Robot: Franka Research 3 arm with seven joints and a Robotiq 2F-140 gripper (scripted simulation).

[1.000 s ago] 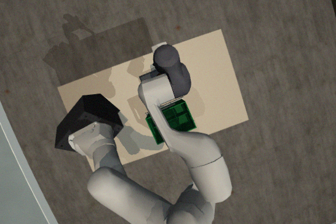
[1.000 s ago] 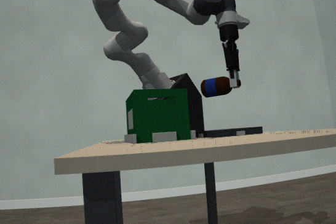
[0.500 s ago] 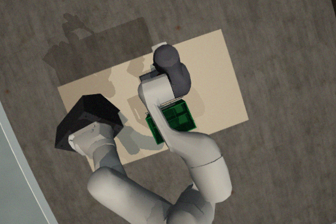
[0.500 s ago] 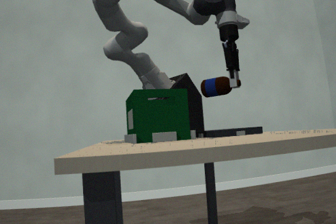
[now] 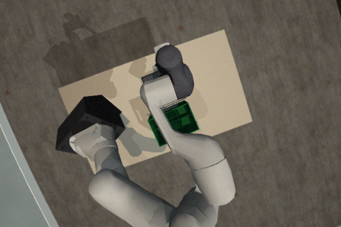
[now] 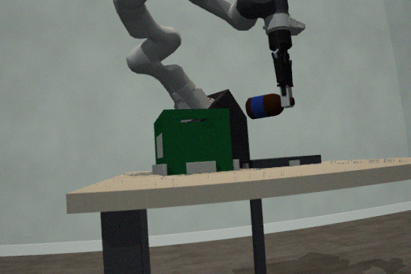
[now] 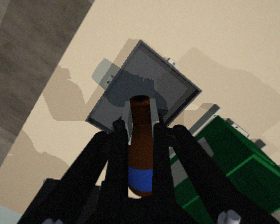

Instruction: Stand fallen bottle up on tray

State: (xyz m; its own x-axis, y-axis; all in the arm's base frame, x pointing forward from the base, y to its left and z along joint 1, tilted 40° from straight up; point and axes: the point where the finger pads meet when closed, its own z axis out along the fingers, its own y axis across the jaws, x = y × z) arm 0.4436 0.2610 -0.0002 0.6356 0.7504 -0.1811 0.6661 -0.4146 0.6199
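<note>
The bottle is 40 mm behind my hand, 40 mm to the right of it and 20 mm below it. Also, from my hand: dark grey tray: 50 mm behind, 40 mm to the right, 200 mm below; green crate: 70 mm behind, 310 mm to the right, 130 mm below.
</note>
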